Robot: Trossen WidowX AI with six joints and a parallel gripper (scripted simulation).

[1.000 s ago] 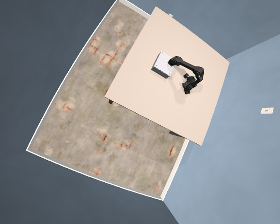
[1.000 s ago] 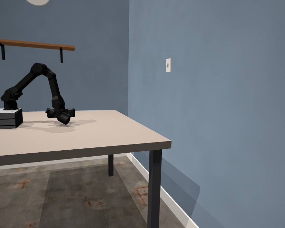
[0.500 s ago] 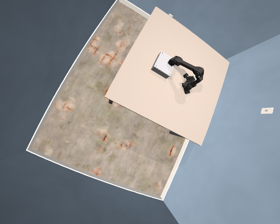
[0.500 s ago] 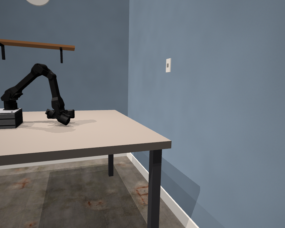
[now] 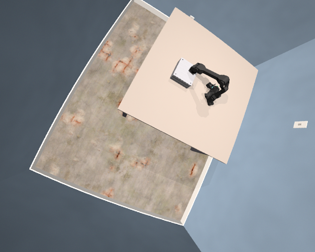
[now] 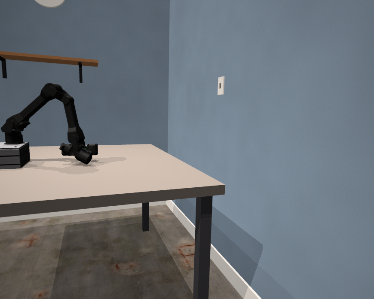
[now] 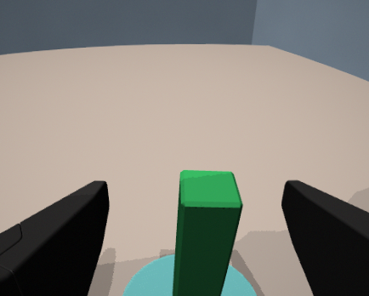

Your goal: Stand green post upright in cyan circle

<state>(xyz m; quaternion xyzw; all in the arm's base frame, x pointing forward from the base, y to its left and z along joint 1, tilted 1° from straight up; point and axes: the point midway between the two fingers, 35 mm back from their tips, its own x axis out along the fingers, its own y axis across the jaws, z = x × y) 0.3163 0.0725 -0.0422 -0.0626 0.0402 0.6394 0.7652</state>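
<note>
My gripper is now 3 cm above the green post, 2 cm to the right of it and 1 cm short of it. Round my hand: cyan circle 6 cm below, 2 cm to the left, 1 cm ahead.
</note>
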